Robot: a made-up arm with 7 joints. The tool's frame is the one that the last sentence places.
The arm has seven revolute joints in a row. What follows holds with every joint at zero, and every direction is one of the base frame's. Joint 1 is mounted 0.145 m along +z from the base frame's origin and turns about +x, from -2.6 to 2.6 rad. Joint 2 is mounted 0.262 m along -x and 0.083 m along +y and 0.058 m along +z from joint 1 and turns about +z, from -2.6 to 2.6 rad. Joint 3 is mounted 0.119 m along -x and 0.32 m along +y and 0.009 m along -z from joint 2 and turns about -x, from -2.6 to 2.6 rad. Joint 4 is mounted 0.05 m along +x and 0.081 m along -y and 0.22 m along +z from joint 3 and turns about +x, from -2.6 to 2.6 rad. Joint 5 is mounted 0.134 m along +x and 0.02 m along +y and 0.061 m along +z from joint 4 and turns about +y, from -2.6 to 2.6 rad. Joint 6 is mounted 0.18 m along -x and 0.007 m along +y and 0.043 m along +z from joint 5 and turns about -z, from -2.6 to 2.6 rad. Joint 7 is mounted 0.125 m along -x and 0.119 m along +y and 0.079 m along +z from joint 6 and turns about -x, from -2.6 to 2.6 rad. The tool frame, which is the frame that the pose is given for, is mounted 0.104 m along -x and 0.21 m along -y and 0.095 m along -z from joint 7; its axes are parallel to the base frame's.
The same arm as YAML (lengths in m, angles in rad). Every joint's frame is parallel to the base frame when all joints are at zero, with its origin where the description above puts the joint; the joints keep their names.
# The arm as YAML. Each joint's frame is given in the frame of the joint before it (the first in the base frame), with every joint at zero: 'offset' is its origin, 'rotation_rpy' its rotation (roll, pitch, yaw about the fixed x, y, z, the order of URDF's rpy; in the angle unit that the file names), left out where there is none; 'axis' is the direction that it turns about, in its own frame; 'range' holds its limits. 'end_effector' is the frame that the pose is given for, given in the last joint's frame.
length_unit: m
angle_unit: rad
chain:
  - id: joint 1
    offset: [0.0, 0.0, 0.145]
    axis: "+x"
    range: [-2.6, 2.6]
  - id: joint 2
    offset: [-0.262, 0.083, 0.058]
    axis: "+z"
    range: [-2.6, 2.6]
  - id: joint 3
    offset: [-0.119, 0.32, -0.009]
    axis: "-x"
    range: [-2.6, 2.6]
  - id: joint 4
    offset: [0.05, -0.081, 0.22]
    axis: "+x"
    range: [-2.6, 2.6]
  - id: joint 5
    offset: [0.134, 0.02, 0.061]
    axis: "+y"
    range: [-2.6, 2.6]
  - id: joint 6
    offset: [-0.18, 0.007, 0.043]
    axis: "-z"
    range: [-2.6, 2.6]
  - id: joint 7
    offset: [-0.125, 0.119, 0.079]
    axis: "-x"
    range: [-2.6, 2.6]
end_effector:
  offset: [-0.104, -0.21, -0.095]

